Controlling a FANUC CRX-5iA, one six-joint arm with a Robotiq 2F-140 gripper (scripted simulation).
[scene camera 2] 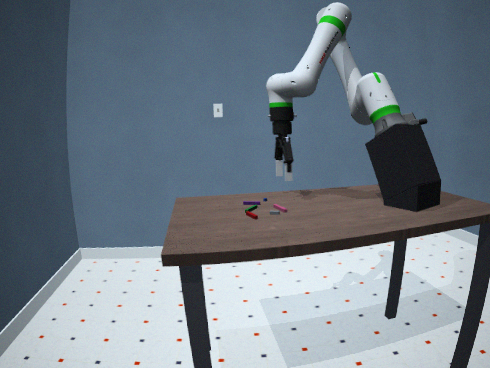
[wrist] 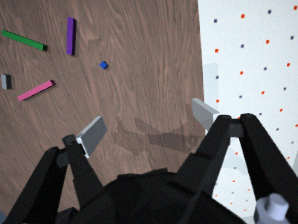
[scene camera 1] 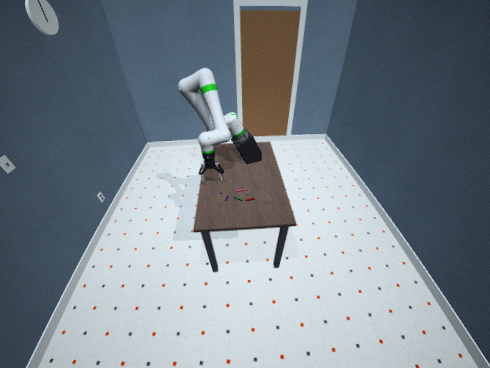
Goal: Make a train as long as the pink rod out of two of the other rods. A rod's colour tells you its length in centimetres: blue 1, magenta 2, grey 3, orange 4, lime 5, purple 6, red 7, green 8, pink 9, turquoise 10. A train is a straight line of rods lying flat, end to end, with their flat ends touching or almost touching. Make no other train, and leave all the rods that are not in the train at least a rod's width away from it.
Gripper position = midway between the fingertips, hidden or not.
I see my gripper (scene camera 2: 283, 178).
My gripper shows as well in the wrist view (wrist: 147, 115).
